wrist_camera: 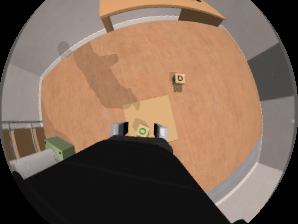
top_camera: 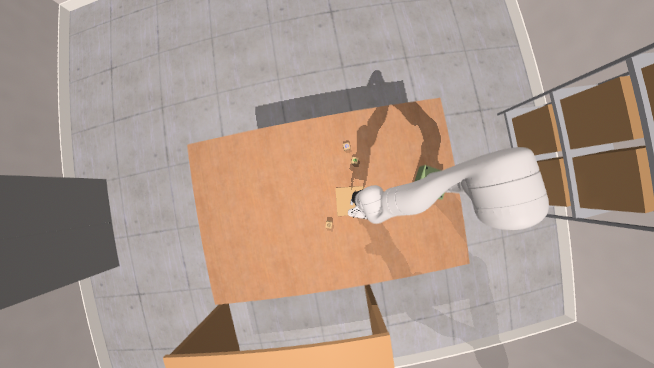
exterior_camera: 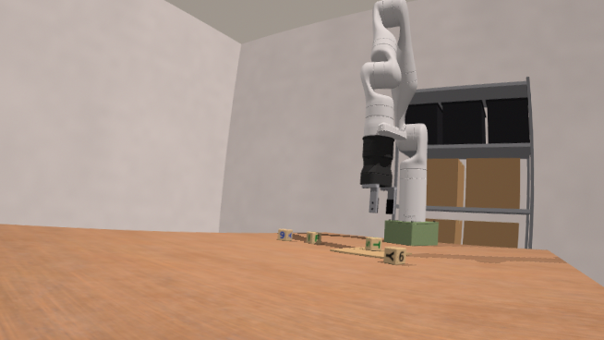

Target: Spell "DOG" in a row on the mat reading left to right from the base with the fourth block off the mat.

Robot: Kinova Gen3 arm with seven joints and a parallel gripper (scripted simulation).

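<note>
Now: hand 90 mm above the wooden block and 20 mm to the left of it. Round my hand: green-lettered block (200 mm to the right, 90 mm below, 40 mm behind); then tan mat (110 mm below, 20 mm ahead, 10 mm to the right); then blue-lettered block (270 mm to the right, 90 mm below, 10 mm behind).
</note>
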